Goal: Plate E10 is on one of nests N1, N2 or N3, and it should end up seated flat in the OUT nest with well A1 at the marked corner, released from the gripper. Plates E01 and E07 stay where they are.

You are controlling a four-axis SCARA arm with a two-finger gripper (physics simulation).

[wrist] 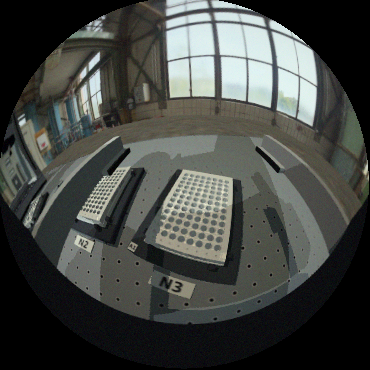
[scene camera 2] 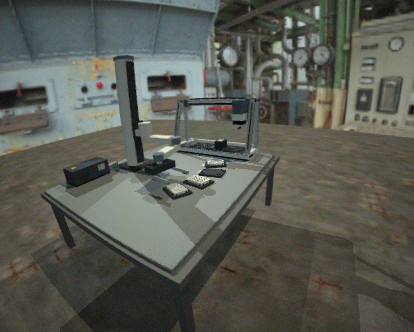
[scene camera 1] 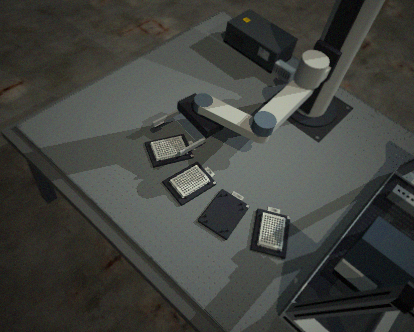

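Note:
My open, empty gripper is above the table; in the wrist view its fingers stand left and right of nest N3. A white well plate lies on N3, with an A1 tag at the nest's near-left corner. Another plate lies on nest N2. A third plate lies on the far-right nest in scene camera 1. The bare OUT nest lies between those two. Plate names are not legible.
A dark box stands behind the arm, near its column. A framed machine stands at the other side. My left finger partly covers the N2 side in the wrist view.

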